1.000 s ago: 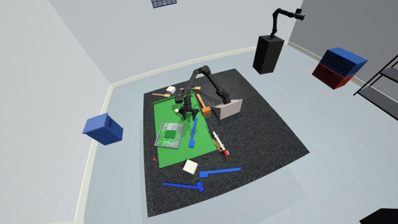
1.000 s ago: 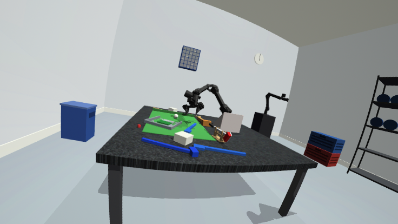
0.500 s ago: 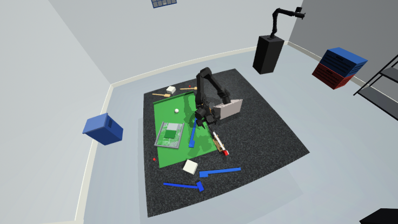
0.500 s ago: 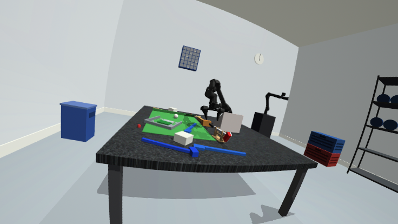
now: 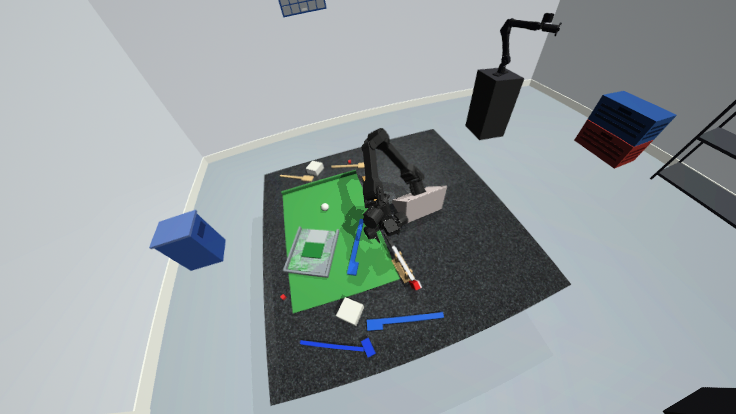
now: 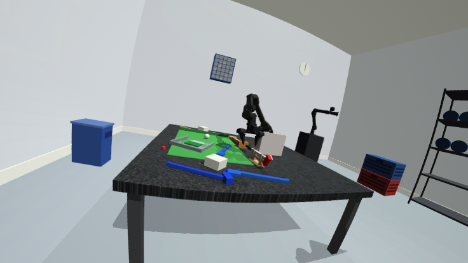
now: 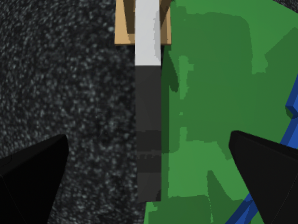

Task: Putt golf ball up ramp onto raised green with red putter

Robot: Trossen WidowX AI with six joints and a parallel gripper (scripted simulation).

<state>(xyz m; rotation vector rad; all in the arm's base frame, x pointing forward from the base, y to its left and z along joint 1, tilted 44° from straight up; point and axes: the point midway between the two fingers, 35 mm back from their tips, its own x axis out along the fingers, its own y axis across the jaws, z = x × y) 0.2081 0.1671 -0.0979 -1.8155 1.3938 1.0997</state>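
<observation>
Right now the red putter is 3 cm behind my gripper tip, 11 cm to the left of it and 2 cm below it. The rest, counted from my gripper tip: white golf ball 28 cm ahead, 31 cm to the right, 5 cm below; then wooden stand 3 cm behind, 13 cm to the left, 4 cm below.
</observation>
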